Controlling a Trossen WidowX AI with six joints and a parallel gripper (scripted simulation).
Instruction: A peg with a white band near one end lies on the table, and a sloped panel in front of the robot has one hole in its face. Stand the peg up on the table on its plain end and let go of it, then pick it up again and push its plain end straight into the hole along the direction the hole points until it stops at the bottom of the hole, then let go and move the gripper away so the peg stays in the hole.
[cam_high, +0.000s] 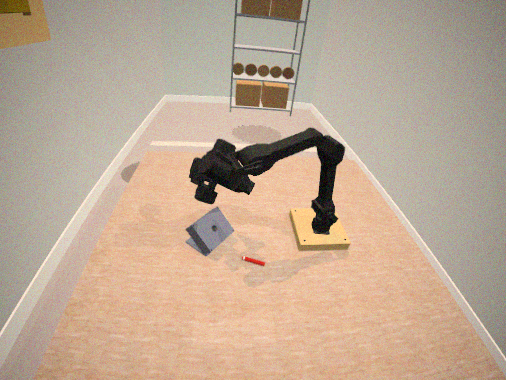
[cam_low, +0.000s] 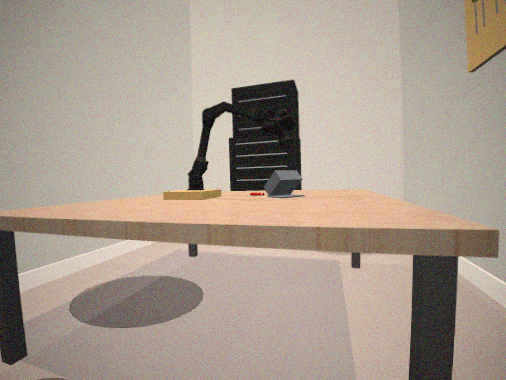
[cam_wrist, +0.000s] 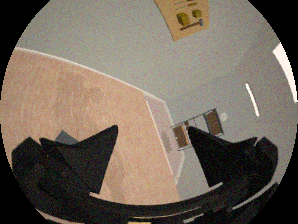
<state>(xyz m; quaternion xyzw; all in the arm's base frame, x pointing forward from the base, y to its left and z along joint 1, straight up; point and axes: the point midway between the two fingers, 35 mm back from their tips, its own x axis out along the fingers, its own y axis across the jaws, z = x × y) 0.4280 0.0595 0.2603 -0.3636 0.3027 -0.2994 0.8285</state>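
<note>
Right now my gripper tip is 18 cm past the red peg, 12 cm to the right of it and 28 cm above it. Also, from my gripper tip: grey sloped panel (3 cm behind, 5 cm to the left, 23 cm below).
</note>
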